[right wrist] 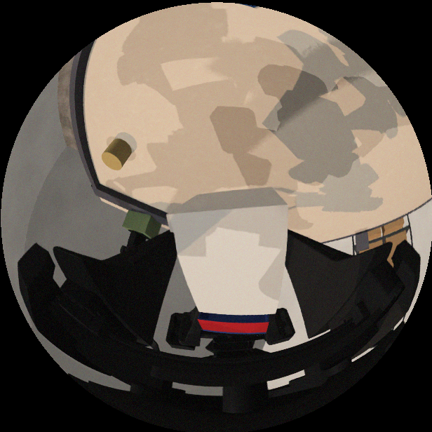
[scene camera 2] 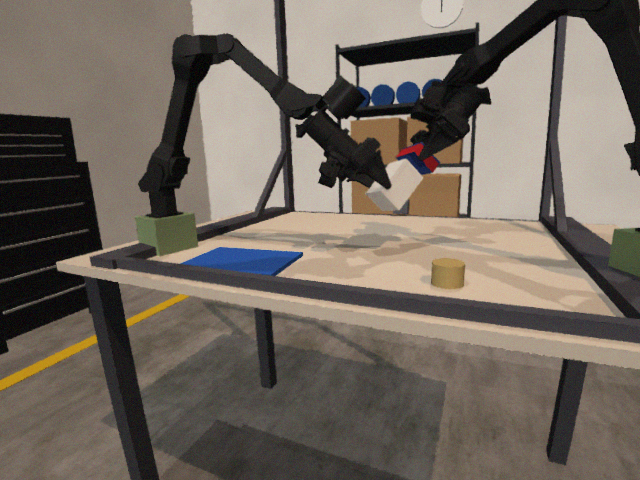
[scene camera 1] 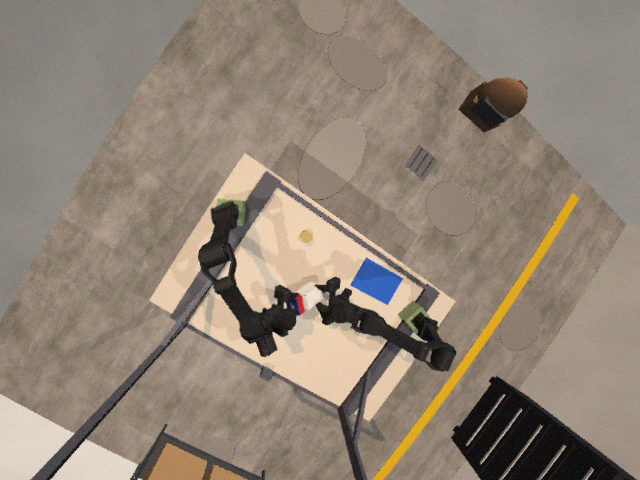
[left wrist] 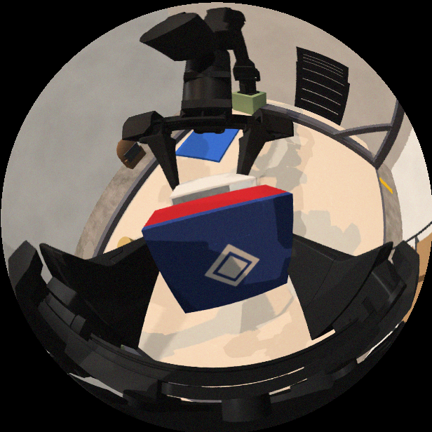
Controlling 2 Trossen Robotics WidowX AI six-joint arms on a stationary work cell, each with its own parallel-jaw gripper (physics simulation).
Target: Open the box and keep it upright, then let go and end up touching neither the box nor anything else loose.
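Pixels of known places: left gripper, between the fingertips: (scene camera 2: 412,163) (scene camera 1: 297,302); right gripper, between the fingertips: (scene camera 2: 384,189) (scene camera 1: 314,293); left arm's base, origin of its link: (scene camera 1: 229,212); right arm's base, origin of its link: (scene camera 2: 164,215) (scene camera 1: 419,321).
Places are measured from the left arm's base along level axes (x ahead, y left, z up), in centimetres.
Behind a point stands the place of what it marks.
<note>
The box is held tilted in the air above the table. Its white body (scene camera 1: 311,296) @[x 34.1, y -29.5, z 9.2 cm] (scene camera 2: 401,181) @[x 33.0, y -27.1, z 6.8 cm] (left wrist: 215,185) (right wrist: 232,265) is between the fingers of my right gripper (scene camera 1: 320,298) @[x 35.8, y -29.4, z 5.0 cm] (scene camera 2: 383,181) @[x 35.8, y -29.4, z 5.0 cm] (right wrist: 229,234), which is shut on it. The dark blue lid with a red band (scene camera 1: 300,303) @[x 29.8, y -31.0, z 13.2 cm] (scene camera 2: 412,150) @[x 29.9, y -29.5, z 13.0 cm] (left wrist: 220,265) (right wrist: 233,326) is between the fingers of my left gripper (scene camera 1: 294,305) @[x 28.9, y -31.9, z 10.3 cm] (scene camera 2: 423,151) (left wrist: 223,237), which is shut on it. In the right wrist view a navy strip shows between white body and red band. Lid and body are close together; whether they still touch is unclear. The box's inside is hidden.
A flat blue mat (scene camera 1: 376,281) @[x 65.7, y -26.5, z -7.3 cm] (scene camera 2: 242,259) @[x 65.9, y -26.1, z -7.3 cm] (left wrist: 209,145) and a short gold cylinder (scene camera 1: 306,236) @[x 31.5, y -7.7, z -4.6 cm] (scene camera 2: 448,273) @[x 32.6, y -5.6, z -5.6 cm] (right wrist: 112,159) lie on the table. A dark frame rail (scene camera 2: 336,290) @[x 50.0, y -3.9, z -6.3 cm] runs along the table edge, with uprights rising from it. Each arm stands on a green block.
</note>
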